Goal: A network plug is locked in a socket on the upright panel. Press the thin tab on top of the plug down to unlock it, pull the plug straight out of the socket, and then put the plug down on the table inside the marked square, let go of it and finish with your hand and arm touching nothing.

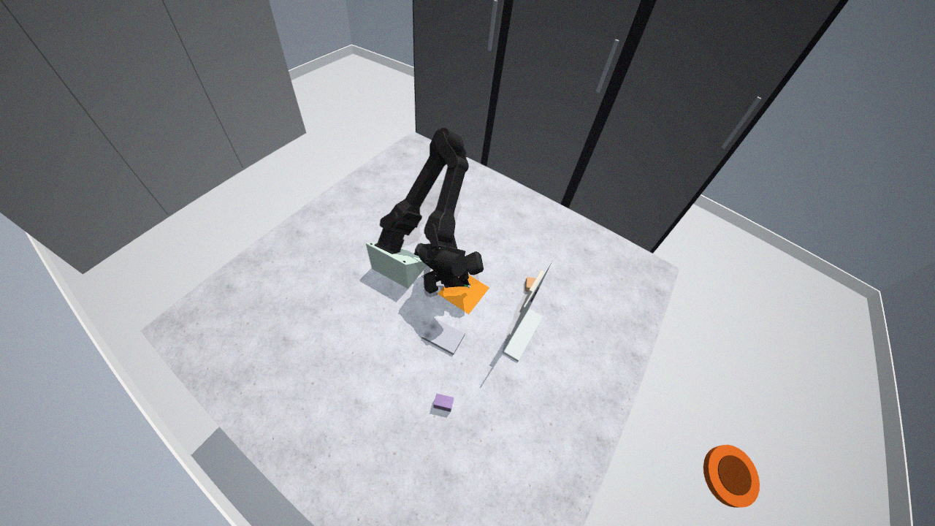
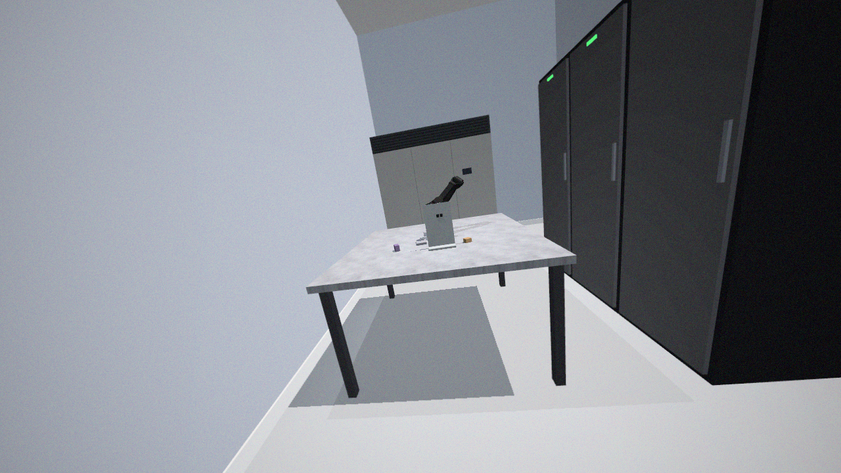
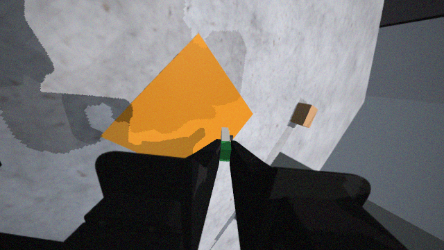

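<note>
My gripper tip is now 1 cm past the orange marked square and 5 cm above it. Round my gripper tip: upright panel: 20 cm ahead, 5 cm to the right, 8 cm above; flat grey plate: 1 cm ahead, 17 cm to the right, 4 cm below; network plug: right at my gripper tip.
</note>
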